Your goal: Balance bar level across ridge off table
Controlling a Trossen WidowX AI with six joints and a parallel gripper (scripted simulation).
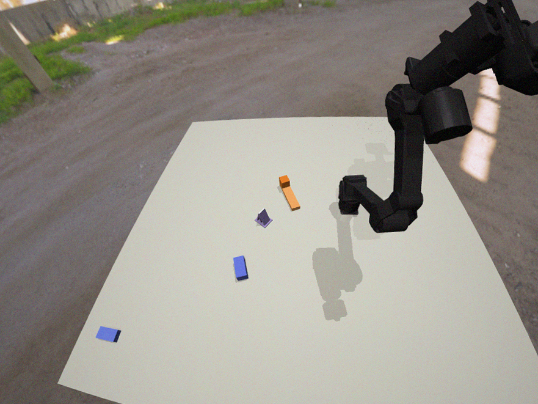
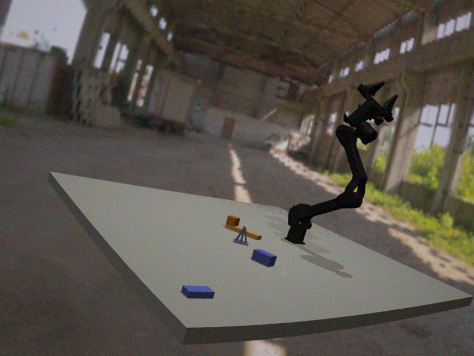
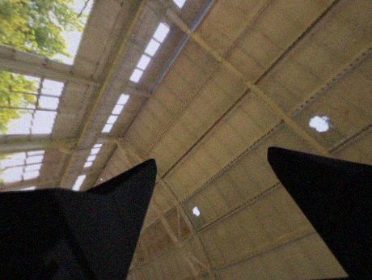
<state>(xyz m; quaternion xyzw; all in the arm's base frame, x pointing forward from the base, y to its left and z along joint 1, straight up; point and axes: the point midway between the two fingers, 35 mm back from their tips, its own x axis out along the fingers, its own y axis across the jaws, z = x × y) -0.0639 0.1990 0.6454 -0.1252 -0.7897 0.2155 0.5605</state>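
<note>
My gripper tip is 65 cm above the orange bar, 31 cm short of it and 29 cm to the left of it. The rest, counted from my gripper tip: blue block 66 cm below, 44 cm ahead, 4 cm to the left.
</note>
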